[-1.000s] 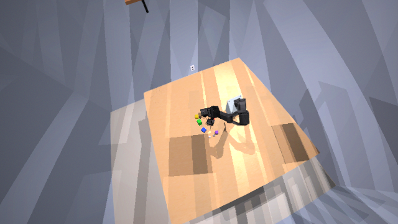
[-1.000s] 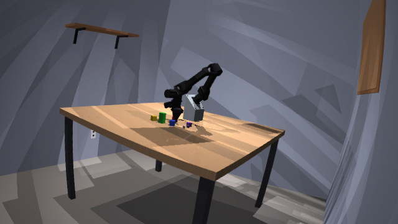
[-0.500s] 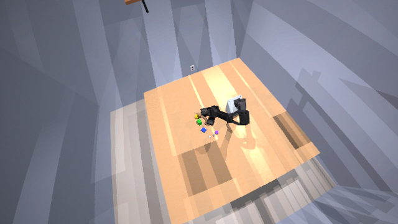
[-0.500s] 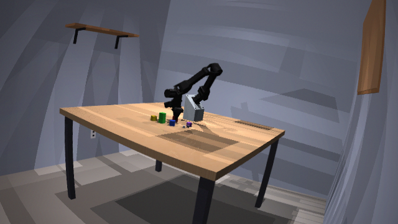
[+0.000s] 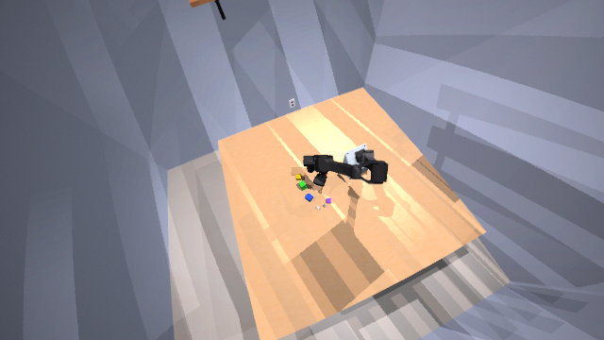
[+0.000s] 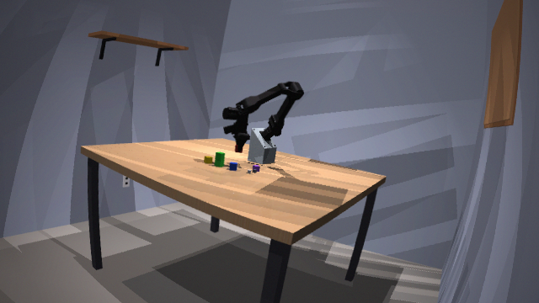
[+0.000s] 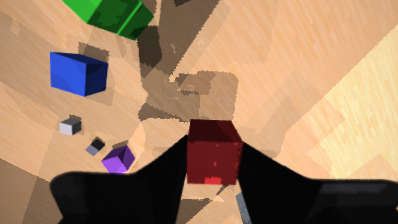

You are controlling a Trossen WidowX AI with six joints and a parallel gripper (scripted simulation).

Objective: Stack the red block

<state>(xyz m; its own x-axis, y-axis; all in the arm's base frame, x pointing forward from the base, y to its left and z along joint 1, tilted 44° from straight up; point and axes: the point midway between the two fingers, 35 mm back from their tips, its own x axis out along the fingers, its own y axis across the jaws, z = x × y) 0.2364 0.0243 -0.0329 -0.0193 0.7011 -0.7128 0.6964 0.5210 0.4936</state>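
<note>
Right now my gripper tip is 13 cm short of the yellow block, 8 cm to the left of it and 5 cm above it. Round my gripper tip: red block (1 cm above); purple block (14 cm to the left, 6 cm below, 3 cm ahead); blue block (13 cm ahead, 7 cm to the left, 5 cm below).
</note>
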